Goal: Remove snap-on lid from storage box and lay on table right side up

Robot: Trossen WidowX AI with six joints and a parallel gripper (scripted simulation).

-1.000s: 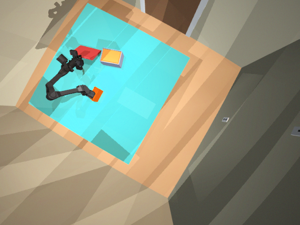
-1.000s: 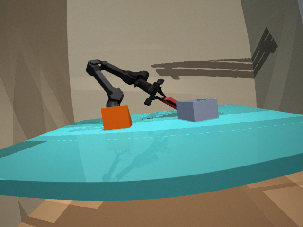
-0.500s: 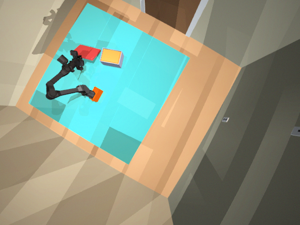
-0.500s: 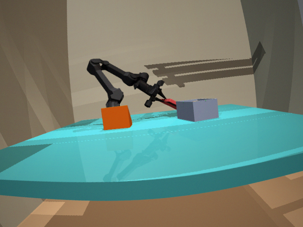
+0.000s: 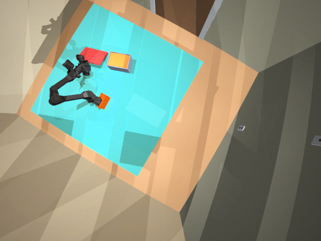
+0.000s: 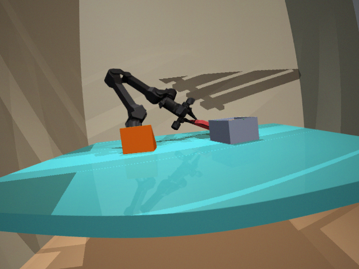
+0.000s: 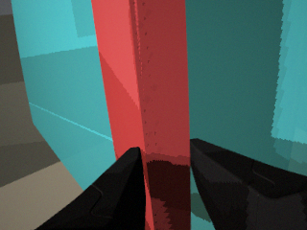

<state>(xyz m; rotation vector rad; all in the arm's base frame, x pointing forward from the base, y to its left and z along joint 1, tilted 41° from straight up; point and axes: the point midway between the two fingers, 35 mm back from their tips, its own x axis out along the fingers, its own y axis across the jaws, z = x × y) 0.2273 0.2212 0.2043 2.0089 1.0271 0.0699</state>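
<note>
Now: the lid 7 cm ahead of my gripper tip, 3 cm below it and 2 cm to the left of it. From my gripper tip the other things lie so: grey storage box 24 cm to the right, 17 cm ahead, 4 cm below.
</note>
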